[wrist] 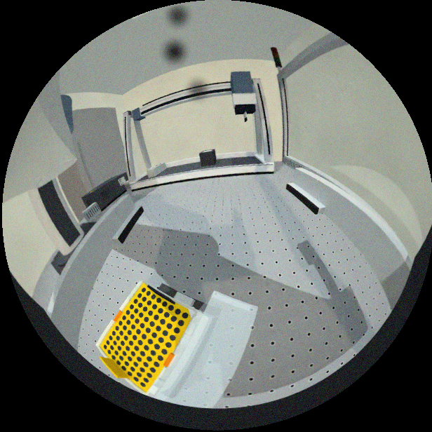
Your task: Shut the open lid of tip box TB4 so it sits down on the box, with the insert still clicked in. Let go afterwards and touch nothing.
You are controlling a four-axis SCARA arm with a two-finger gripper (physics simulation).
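Observation:
The tip box (pixel 153 390) shows at the lower left of the wrist view, a white box with an orange clip on each of two sides. Its yellow insert (pixel 146 335), full of dark round holes, appears seated in it. A pale, see-through panel, which looks like the open lid (pixel 230 325), stands out at the right of the box, not over the insert. No TB4 label can be read. My gripper (pixel 211 186) is open and empty, its two fingers wide apart. The box and lid show below the fingers in the view, apart from them. The lower left edge of the box is partly cut off.
A perforated deck (pixel 295 300) spreads below, with shadows across it. Dark blocks (pixel 199 304) sit at the box's upper edge. A gantry frame (pixel 200 175) with a blue and white head (pixel 242 90) stands at the back. A dark device (pixel 105 191) stands at the left.

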